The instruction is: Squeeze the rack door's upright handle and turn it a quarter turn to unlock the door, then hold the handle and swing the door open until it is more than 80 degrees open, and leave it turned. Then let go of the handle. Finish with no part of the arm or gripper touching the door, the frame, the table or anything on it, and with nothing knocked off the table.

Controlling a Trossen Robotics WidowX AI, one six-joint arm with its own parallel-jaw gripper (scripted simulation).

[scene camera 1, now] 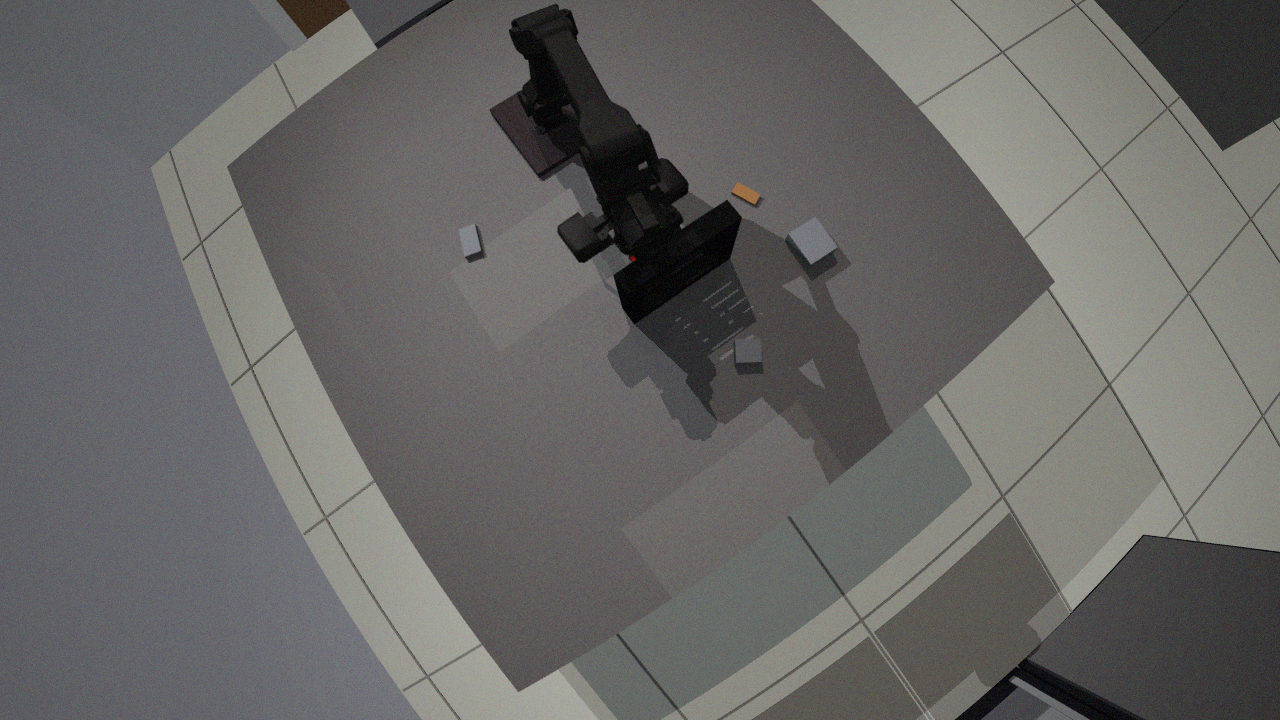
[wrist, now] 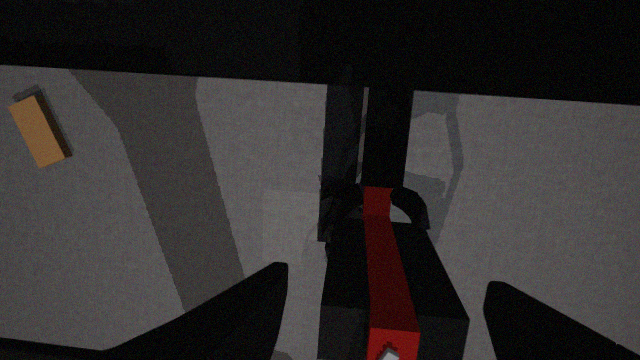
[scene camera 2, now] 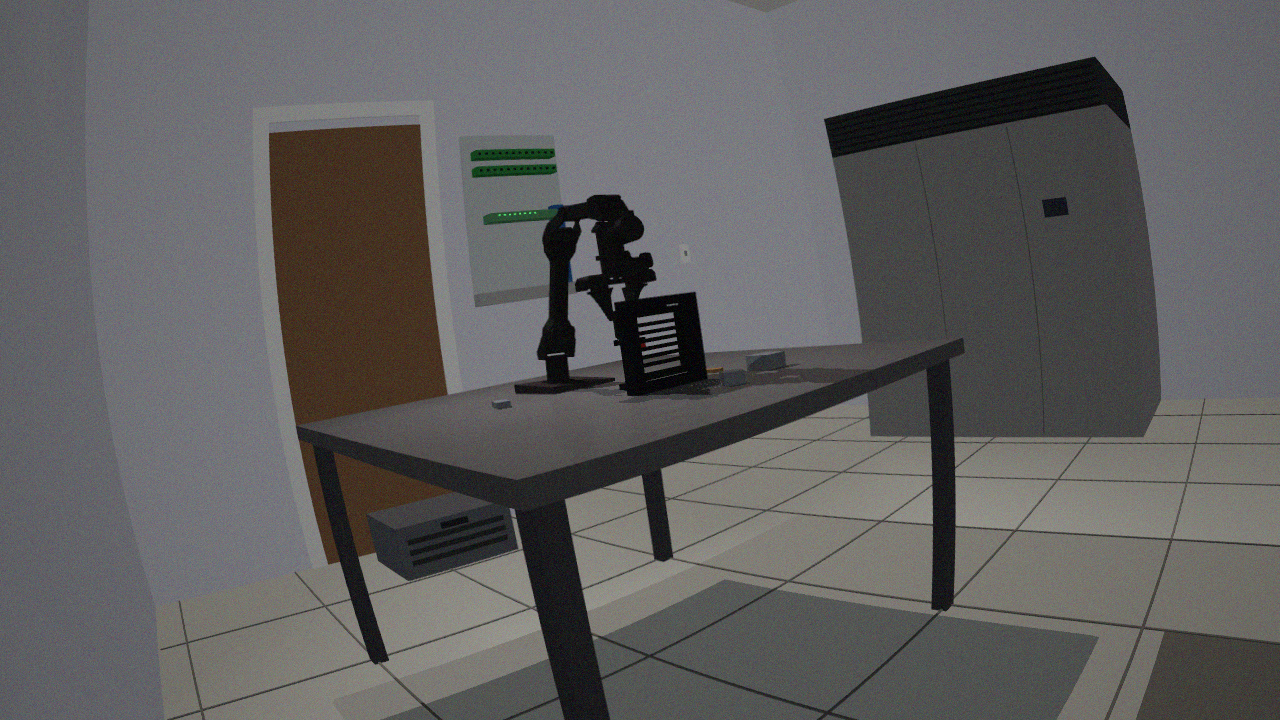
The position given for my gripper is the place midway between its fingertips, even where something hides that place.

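My gripper (scene camera 1: 628, 230) open, holding nothing; visible too in scene camera 2 (scene camera 2: 622, 319) and the wrist view (wrist: 385, 286). Black rack door (scene camera 2: 676, 309) in sight.
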